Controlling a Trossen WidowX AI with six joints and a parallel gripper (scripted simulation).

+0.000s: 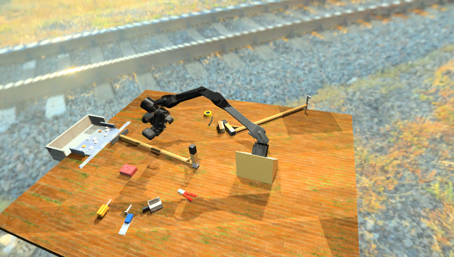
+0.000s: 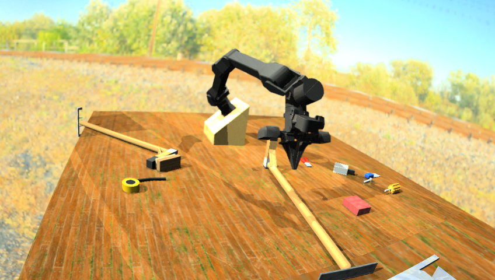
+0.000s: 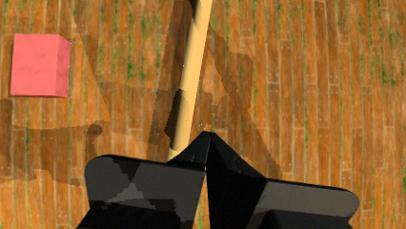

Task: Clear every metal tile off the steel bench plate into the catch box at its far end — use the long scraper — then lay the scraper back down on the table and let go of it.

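My gripper tip is now 2 cm short of the long scraper, 2 cm to the right of it and 4 cm above it. The rest, counted from my gripper tip: red block: 6 cm ahead, 21 cm to the left, 9 cm below; wooden block: 25 cm behind, 30 cm to the right, 9 cm below; yellow tape roll: 9 cm behind, 41 cm to the right, 10 cm below.
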